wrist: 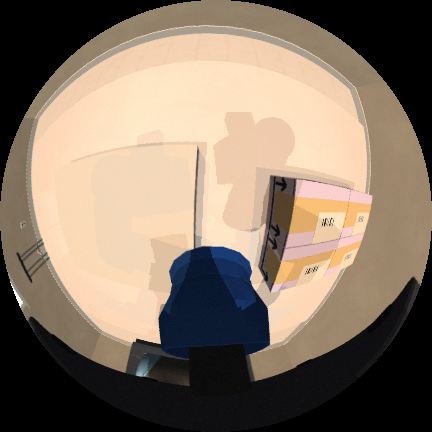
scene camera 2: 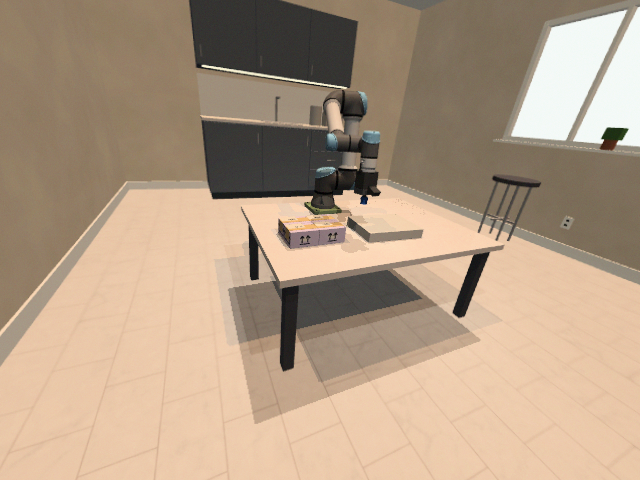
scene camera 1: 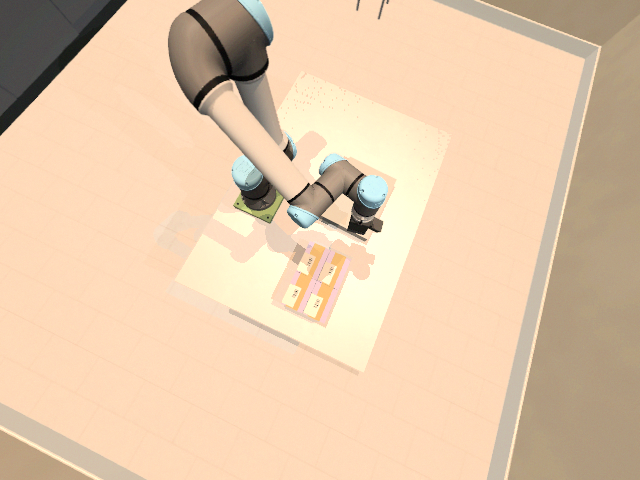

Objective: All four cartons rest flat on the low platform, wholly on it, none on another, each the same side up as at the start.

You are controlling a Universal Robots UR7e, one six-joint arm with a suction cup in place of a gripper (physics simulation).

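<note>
Wrist view: my suction cup (wrist: 212,302), holding nothing; low platform (wrist: 125,215). Low platform (scene camera 1: 338,214) in view too. Low platform (scene camera 2: 386,227) likewise. Suction cup 24 cm from the middle of the low platform.
</note>
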